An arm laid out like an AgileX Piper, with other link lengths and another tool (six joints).
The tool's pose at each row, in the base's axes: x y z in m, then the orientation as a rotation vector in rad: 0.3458 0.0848 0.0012 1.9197 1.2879 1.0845; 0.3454 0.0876 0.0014 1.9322 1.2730 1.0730; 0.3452 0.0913 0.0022 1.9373 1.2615 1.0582; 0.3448 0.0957 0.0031 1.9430 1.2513 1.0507; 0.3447 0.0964 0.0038 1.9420 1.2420 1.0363; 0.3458 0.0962 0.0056 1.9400 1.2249 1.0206; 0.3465 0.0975 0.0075 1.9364 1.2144 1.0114
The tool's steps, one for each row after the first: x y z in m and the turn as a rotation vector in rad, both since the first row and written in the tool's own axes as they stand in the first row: 0.0026 -0.0010 -0.0005 0.0006 -0.0144 0.0091; 0.0062 -0.0018 -0.0012 -0.0011 -0.0297 0.0113; 0.0105 -0.0029 -0.0021 -0.0025 -0.0392 0.0160; 0.0114 -0.0026 -0.0025 -0.0069 -0.0533 0.0139; 0.0119 -0.0006 -0.0025 -0.0164 -0.0716 0.0137; 0.0139 0.0008 -0.0029 -0.0239 -0.0825 0.0123
